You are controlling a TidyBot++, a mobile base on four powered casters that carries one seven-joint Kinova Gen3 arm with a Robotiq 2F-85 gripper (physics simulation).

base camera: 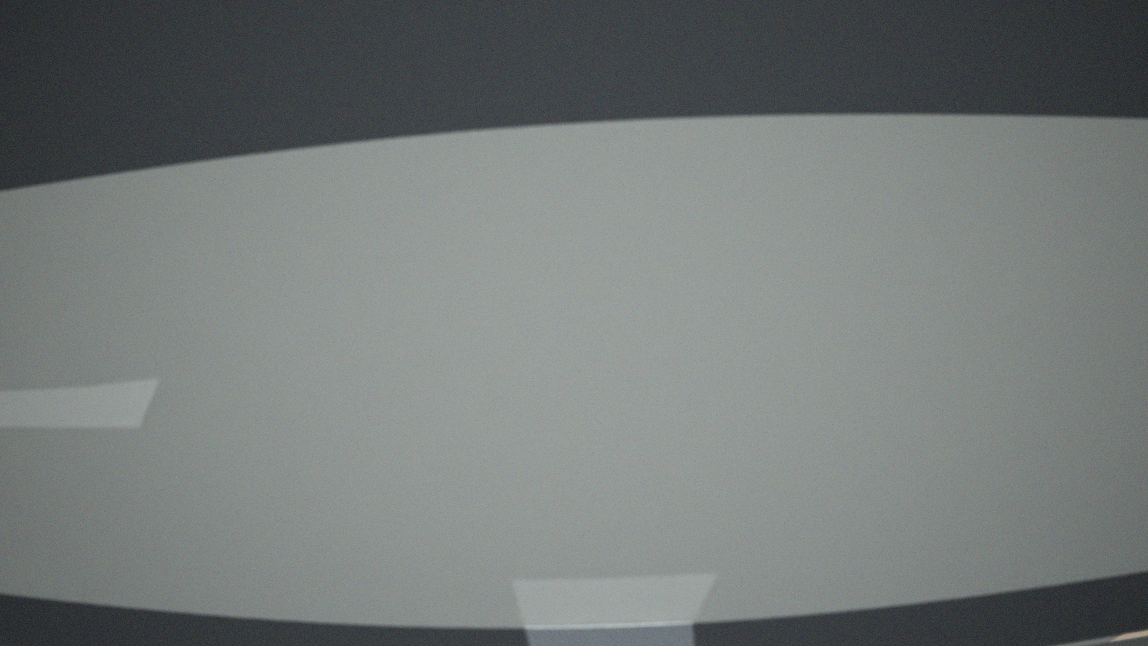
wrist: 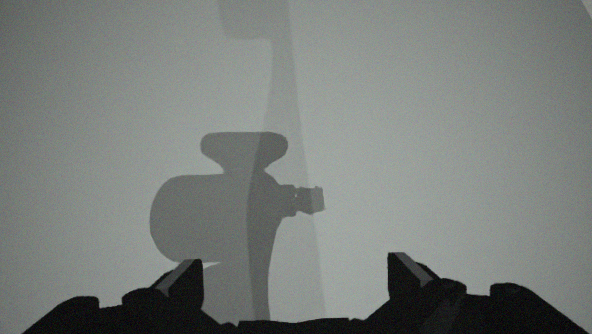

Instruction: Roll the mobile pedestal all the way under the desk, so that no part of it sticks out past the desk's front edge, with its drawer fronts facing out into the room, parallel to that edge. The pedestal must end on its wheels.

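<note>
My gripper (wrist: 295,276) is open in the wrist view, its two dark fingers wide apart at the bottom with no object between them. A plain pale surface (wrist: 425,150), which looks like the desk's top, fills most of that view. The arm's shadow falls across it from top to bottom, left of centre. In the base camera view the gripper does not show. The pedestal, its drawer fronts and its wheels cannot be made out in either view, so how it stands relative to the desk's front edge cannot be told.
In the base camera view a broad pale grey band (base camera: 642,361) spans the picture between dark grey areas. A lighter patch (base camera: 614,601) crosses its lower border near the middle, and another lighter strip (base camera: 72,408) enters from the left. I cannot tell what these are.
</note>
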